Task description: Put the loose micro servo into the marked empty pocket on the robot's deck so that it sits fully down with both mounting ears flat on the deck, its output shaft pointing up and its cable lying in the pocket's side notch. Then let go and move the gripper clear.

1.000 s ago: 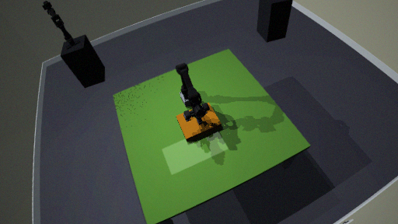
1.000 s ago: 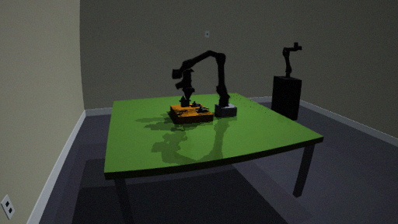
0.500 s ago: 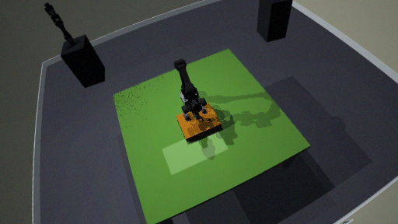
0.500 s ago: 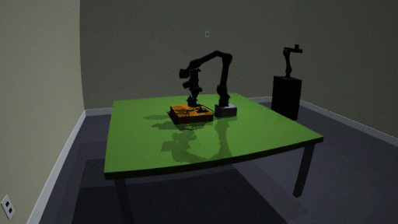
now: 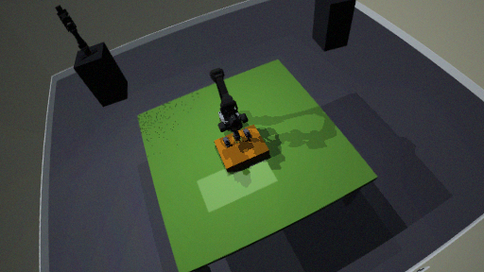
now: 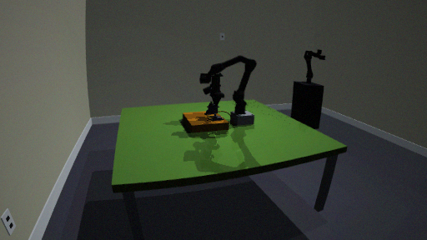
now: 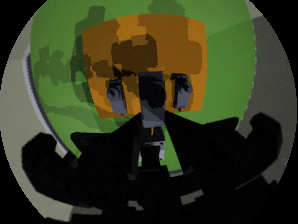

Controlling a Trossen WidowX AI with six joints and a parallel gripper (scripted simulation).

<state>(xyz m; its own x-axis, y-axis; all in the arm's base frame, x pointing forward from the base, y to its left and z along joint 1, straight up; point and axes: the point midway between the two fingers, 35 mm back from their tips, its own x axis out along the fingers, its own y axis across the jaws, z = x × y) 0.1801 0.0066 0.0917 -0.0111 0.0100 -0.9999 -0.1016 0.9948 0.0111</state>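
The orange deck is 12 cm ahead of my gripper tip, 10 cm below it and 1 cm to the left of it.
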